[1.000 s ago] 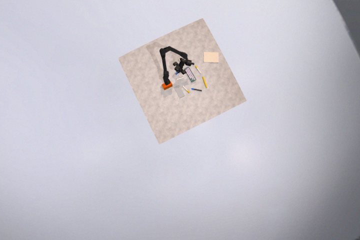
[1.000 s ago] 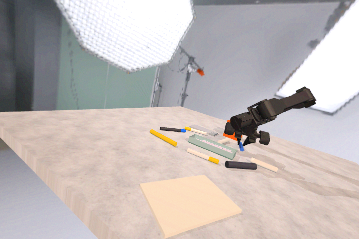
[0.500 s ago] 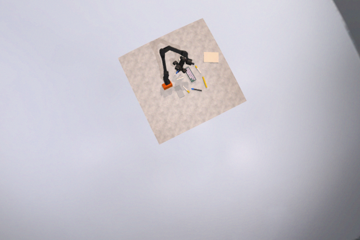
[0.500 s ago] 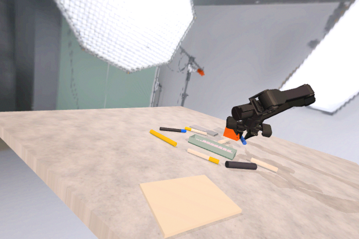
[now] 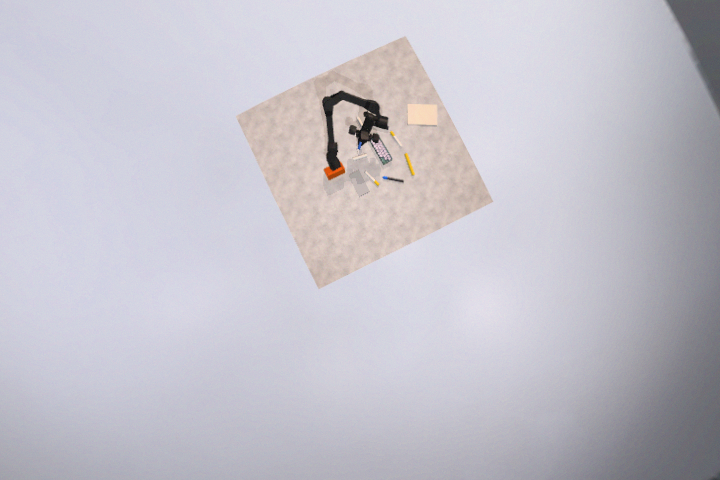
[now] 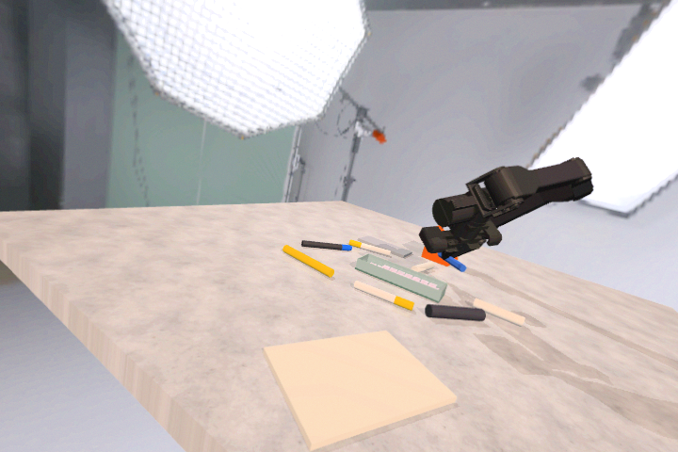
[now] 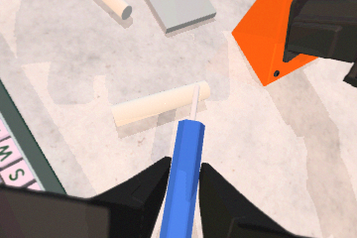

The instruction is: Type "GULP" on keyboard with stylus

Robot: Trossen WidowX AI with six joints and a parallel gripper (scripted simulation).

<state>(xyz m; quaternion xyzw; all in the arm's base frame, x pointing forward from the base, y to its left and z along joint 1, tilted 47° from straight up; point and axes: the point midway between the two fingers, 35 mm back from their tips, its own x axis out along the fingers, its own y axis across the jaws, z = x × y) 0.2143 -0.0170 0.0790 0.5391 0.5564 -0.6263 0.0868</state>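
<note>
Right now the black cylinder is 19 cm ahead of my gripper tip, 6 cm to the left of it and 5 cm below it. The rest, counted from my gripper tip: blue stylus 1 cm to the right, 1 cm behind; yellow stick 26 cm to the right, 22 cm ahead, 5 cm below; grey flat block 19 cm to the right, 12 cm behind, 6 cm below.
</note>
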